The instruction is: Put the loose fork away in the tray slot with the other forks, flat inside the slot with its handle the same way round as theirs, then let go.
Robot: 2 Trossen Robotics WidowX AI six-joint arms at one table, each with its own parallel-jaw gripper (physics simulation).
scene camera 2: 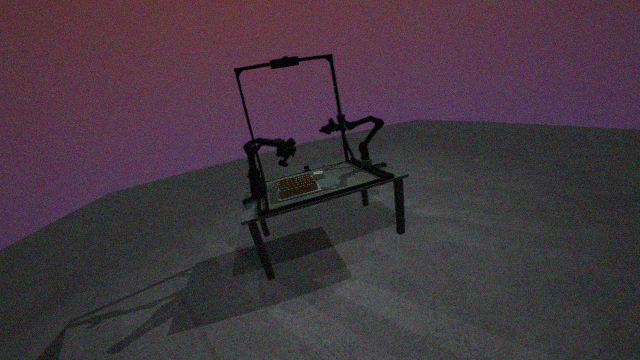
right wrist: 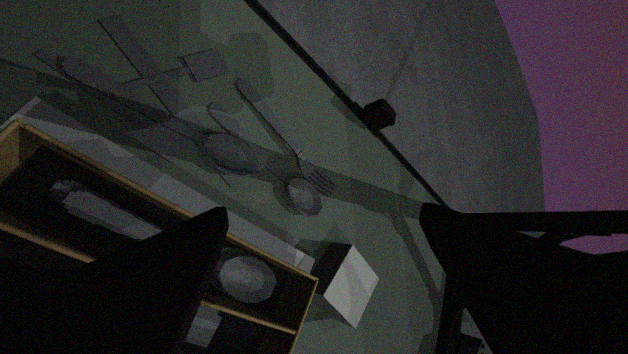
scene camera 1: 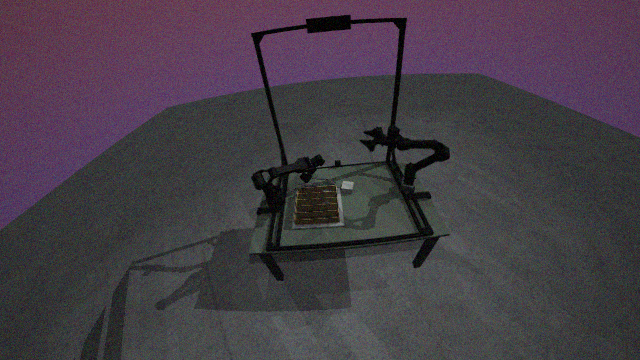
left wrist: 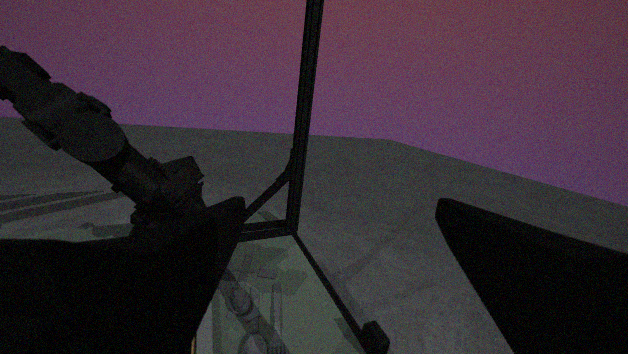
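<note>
The loose fork (left wrist: 276, 305) (right wrist: 319, 180) lies on the table behind the tray among other loose utensils, its tines near a spoon's bowl. It is too small to make out in the scene views. The wooden tray (right wrist: 10, 150) has several slots. The slot with the other forks cannot be told in these dark frames. My right gripper (scene camera 1: 314, 171) (scene camera 2: 289, 155) (right wrist: 325, 214) is open and empty, above the tray's back part, with the fork beyond its fingers. My left gripper (scene camera 1: 365, 138) (scene camera 2: 322, 129) (left wrist: 339, 206) is open and empty, high above the back right of the table, away from the fork.
A white block (scene camera 1: 347, 187) (scene camera 2: 318, 172) (right wrist: 352, 285) stands beside the tray's back right corner. Loose spoons (right wrist: 302, 195), a ladle-like piece (right wrist: 232, 152) and a spatula (right wrist: 205, 65) lie close to the fork. A tall black frame rises at the table's back.
</note>
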